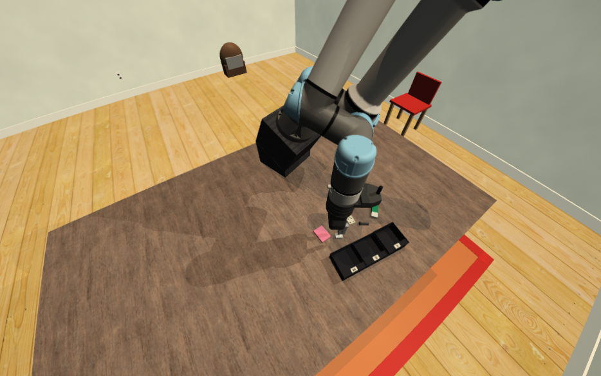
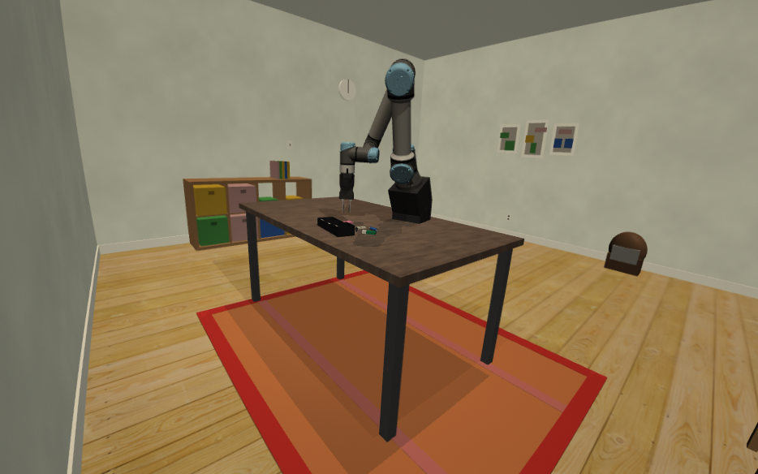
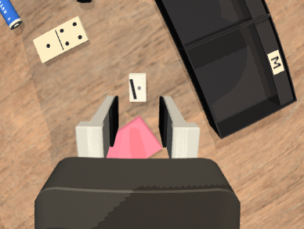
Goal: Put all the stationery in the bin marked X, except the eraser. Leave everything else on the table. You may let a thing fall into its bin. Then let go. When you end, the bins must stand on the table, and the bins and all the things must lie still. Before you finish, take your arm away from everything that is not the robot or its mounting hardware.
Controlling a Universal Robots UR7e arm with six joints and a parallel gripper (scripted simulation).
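Right now my hand is 8 cm above the pencil sharpener. The rest, counted from my hand: domino 9 cm to the left, 9 cm below, 2 cm behind; black three-part bin 10 cm ahead, 7 cm below, 4 cm to the left; pink sticky-note pad 9 cm below, 4 cm to the right, 4 cm behind.
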